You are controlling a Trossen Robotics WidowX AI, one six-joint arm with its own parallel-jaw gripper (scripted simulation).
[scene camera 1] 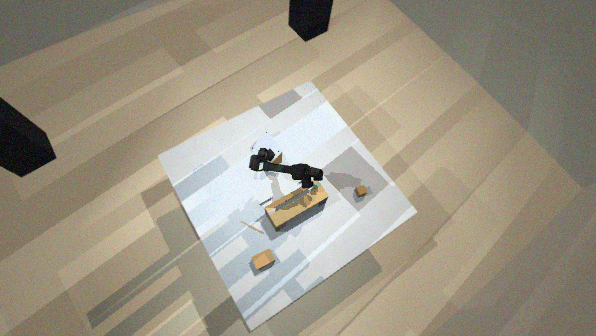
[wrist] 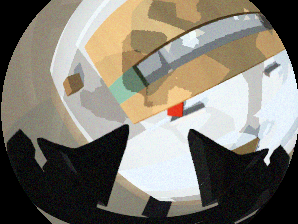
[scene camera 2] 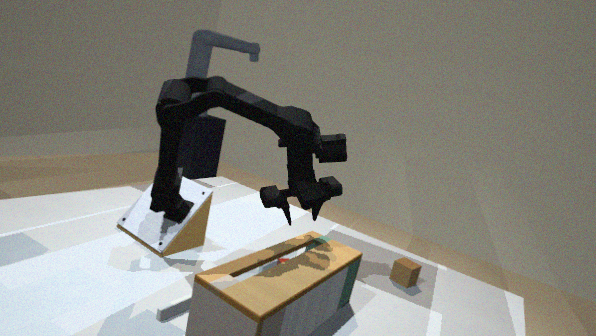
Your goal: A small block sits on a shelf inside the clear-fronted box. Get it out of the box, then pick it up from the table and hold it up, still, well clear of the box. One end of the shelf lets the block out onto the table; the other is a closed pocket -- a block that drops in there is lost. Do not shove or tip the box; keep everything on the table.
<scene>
box: scene camera 1; wrist 150, 63; scene camera 2
same spot on box: (scene camera 1: 284, 211) = (scene camera 2: 268, 279)
</scene>
